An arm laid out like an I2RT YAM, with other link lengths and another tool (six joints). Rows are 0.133 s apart.
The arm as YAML. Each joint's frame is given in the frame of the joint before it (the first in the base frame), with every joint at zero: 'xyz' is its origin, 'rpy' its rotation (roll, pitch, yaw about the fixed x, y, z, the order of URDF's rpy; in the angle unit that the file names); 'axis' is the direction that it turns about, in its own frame. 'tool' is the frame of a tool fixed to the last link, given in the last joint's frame.
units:
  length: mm
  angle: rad
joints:
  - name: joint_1
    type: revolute
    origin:
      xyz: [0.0, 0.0, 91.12]
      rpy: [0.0, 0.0, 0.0]
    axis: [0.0, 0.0, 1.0]
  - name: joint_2
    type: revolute
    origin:
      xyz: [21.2, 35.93, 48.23]
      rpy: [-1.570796, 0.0, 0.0]
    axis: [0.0, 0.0, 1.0]
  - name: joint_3
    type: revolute
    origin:
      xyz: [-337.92, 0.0, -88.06]
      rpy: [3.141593, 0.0, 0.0]
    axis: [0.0, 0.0, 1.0]
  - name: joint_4
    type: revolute
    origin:
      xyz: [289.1, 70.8, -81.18]
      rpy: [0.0, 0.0, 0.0]
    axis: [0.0, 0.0, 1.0]
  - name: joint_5
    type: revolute
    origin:
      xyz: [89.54, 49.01, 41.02]
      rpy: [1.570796, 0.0, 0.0]
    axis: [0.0, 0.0, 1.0]
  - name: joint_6
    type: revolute
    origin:
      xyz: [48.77, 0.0, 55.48]
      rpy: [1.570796, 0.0, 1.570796]
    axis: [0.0, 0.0, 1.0]
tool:
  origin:
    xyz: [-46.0, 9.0, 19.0]
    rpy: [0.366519, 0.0, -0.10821]
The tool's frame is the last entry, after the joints.
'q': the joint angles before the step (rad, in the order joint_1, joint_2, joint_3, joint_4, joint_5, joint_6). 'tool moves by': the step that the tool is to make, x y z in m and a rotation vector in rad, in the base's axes. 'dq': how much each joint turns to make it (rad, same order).
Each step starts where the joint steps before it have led.
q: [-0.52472, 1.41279, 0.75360, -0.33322, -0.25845, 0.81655]
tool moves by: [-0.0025, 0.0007, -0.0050, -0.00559, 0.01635, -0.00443]
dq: [0.00004, 0.00003, -0.01166, -0.00051, 0.01337, -0.00340]
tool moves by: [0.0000, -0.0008, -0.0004, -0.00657, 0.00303, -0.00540]
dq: [-0.00058, 0.00026, -0.00010, 0.00108, 0.00866, 0.00020]
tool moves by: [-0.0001, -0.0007, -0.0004, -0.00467, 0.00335, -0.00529]
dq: [-0.00064, 0.00021, -0.00003, -0.00011, 0.00732, 0.00088]
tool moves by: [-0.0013, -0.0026, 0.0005, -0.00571, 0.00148, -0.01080]
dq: [-0.00757, -0.00244, 0.00043, -0.00133, 0.00652, -0.00033]
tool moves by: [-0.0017, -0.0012, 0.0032, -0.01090, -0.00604, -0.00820]
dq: [-0.00443, -0.01150, 0.00000, -0.00080, 0.00733, -0.00025]
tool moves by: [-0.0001, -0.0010, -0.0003, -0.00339, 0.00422, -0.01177]
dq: [-0.00033, -0.00036, 0.00002, -0.00082, 0.01050, 0.00695]
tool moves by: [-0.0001, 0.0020, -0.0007, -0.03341, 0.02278, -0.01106]
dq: [0.01332, -0.00707, 0.00025, -0.01031, 0.04711, -0.00160]
